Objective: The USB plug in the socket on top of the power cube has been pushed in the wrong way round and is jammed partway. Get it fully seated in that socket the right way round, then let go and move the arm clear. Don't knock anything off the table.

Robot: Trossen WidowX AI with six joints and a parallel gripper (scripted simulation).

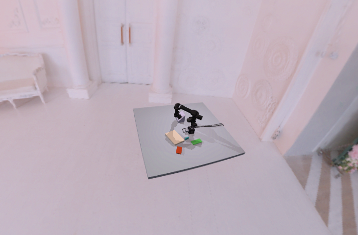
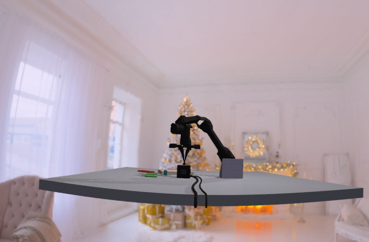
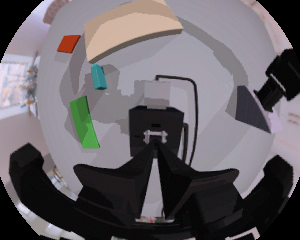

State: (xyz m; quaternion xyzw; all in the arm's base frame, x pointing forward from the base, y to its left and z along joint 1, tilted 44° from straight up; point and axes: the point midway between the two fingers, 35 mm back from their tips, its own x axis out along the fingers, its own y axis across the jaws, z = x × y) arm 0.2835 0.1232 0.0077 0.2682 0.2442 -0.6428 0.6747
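Right now the dark USB plug is 20 mm below my gripper tip. The rest, counted from my gripper tip: teal block 130 mm ahead, 100 mm to the right, 90 mm below; then USB socket 40 mm below; then green block 200 mm ahead, 20 mm to the left, 100 mm below.
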